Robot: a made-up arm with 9 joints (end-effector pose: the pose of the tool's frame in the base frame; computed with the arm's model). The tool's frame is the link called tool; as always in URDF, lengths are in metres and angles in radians. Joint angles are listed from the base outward.
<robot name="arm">
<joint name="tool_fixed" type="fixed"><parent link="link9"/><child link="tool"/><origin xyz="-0.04 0.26 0.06" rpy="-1.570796 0 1.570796"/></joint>
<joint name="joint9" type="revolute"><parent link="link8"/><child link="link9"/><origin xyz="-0.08 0.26 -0.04" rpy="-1.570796 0 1.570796"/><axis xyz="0 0 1"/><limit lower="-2.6" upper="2.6"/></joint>
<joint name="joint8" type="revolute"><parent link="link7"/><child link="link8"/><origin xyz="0.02 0.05 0.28" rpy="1.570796 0 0"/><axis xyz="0 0 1"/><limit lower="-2.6" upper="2.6"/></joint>
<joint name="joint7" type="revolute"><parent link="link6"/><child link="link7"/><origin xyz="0.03 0.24 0"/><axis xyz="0 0 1"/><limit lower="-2.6" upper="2.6"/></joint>
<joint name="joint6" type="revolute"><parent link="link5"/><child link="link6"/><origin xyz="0.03 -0.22 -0.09" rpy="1.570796 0 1.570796"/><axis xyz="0 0 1"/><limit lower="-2.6" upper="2.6"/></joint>
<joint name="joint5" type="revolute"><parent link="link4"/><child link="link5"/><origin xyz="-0.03 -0.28 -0.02" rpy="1.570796 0 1.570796"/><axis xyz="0 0 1"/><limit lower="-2.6" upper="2.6"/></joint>
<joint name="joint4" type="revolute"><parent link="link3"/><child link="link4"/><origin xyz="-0.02 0.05 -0.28" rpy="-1.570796 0 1.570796"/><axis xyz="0 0 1"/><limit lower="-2.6" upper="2.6"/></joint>
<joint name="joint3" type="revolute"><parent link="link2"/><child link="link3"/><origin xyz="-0.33 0.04 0" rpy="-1.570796 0 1.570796"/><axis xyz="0 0 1"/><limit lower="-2.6" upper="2.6"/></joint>
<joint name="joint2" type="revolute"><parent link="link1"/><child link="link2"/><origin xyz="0.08 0.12 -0.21" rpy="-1.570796 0 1.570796"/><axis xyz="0 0 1"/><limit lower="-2.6" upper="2.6"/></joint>
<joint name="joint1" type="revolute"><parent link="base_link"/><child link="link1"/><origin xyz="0 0 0.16" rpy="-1.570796 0 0"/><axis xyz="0 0 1"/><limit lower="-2.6" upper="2.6"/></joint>
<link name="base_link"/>
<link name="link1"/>
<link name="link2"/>
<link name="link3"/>
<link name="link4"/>
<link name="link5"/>
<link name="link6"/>
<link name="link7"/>
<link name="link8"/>
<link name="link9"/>
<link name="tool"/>
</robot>
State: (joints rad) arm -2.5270 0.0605 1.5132 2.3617 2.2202 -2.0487 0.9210 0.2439 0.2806
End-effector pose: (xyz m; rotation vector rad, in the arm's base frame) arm 0.4334 0.2613 0.6058 0.1211 -1.8086 0.2607
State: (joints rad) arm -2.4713 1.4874 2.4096 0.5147 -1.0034 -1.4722 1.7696 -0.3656 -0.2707
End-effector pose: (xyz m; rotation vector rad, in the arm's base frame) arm 0.1894 -0.2038 0.8669 -2.2181 0.2410 -0.6761
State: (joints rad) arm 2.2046 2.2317 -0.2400 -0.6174 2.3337 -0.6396 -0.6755 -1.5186 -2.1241
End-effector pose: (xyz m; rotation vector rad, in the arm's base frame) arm -0.2130 -0.2070 0.9651 -1.0312 0.1163 -1.1516
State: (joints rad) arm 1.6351 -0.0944 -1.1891 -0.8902 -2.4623 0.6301 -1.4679 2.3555 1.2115
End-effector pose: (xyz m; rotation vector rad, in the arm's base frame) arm 0.3695 -0.0172 0.1821 -0.9101 -1.2833 -1.2069
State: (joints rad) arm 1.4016 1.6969 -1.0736 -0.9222 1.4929 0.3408 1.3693 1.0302 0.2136
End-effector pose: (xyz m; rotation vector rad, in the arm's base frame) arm 0.1056 -0.4309 -0.2183 -1.2044 0.3553 -0.3620
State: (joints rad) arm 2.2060 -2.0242 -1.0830 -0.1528 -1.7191 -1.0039 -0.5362 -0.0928 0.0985
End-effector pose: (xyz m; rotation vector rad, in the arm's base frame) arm -0.2285 -0.0983 0.7628 -2.3681 -1.9241 0.4510
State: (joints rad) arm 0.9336 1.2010 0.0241 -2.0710 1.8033 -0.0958 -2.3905 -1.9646 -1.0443
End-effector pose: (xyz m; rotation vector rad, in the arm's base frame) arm -0.1949 -0.3443 -0.4344 1.3152 0.0502 -1.1844
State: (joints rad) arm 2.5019 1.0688 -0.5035 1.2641 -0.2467 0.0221 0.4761 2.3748 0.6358
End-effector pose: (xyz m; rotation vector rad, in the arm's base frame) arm -0.0995 -0.6725 -0.1147 -0.2274 -0.5141 -1.6200
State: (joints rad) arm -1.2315 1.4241 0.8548 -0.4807 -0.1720 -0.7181 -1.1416 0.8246 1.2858
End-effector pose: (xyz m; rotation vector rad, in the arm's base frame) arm 0.1905 -0.0632 0.1893 -0.7672 0.3107 2.8433
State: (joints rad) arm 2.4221 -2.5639 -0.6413 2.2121 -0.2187 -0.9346 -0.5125 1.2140 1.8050
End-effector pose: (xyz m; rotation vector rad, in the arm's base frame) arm -0.2077 -0.0541 0.1999 0.2843 1.3391 2.7304
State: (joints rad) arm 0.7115 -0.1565 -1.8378 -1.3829 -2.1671 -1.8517 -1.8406 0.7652 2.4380
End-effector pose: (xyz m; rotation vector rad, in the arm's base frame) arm -0.2603 0.1005 0.1789 0.3927 -0.5836 -0.6226
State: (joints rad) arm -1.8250 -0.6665 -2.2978 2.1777 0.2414 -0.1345 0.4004 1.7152 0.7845
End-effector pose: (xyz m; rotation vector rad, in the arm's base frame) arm 0.2312 0.0799 0.2264 1.0462 -0.5472 1.1464
